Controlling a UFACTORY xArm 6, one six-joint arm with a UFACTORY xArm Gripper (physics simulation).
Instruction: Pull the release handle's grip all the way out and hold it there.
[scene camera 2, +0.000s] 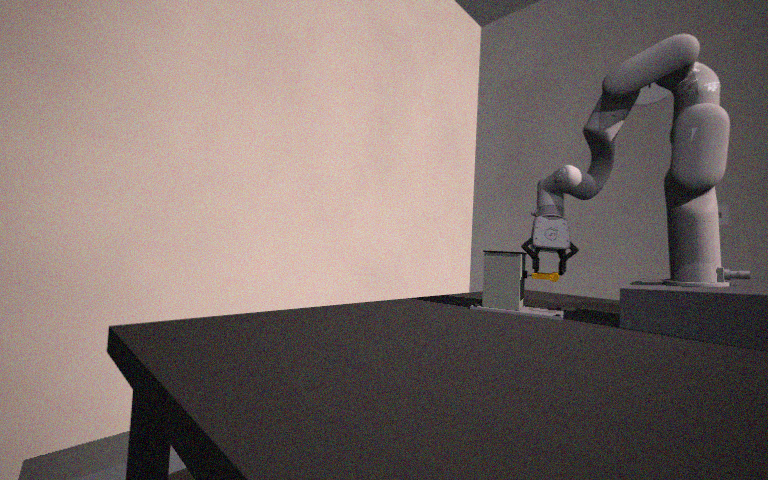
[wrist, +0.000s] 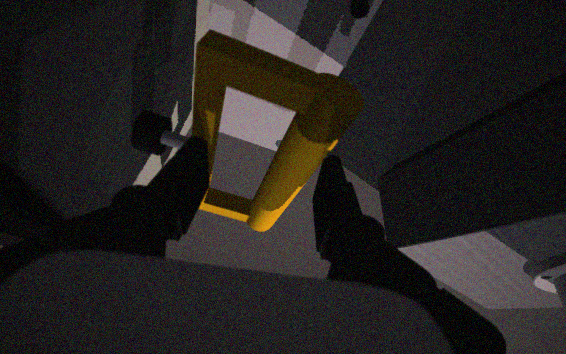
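Note:
The yellow release handle (scene camera 2: 544, 276) (wrist: 260, 102) is a rectangular frame with a thick round grip (wrist: 295, 165) along its outer side. A short metal rod (wrist: 171, 139) runs from its inner side to a black fitting (wrist: 149, 132) on the pale upright box (scene camera 2: 502, 280). My gripper (scene camera 2: 549, 272) (wrist: 263, 169) points down over the handle with its fingers wide apart. In the wrist view the left finger overlaps the frame's inner bar, and the right finger stands just outside the round grip, with a narrow gap showing. Exact fingertip depth is hard to tell.
The box stands on a light base plate (scene camera 2: 543, 313) beyond the large dark table (scene camera 2: 396, 367). My arm's grey pedestal (scene camera 2: 690, 311) is to the right in the scene view. A pale wall (scene camera 2: 254, 158) rises behind the table.

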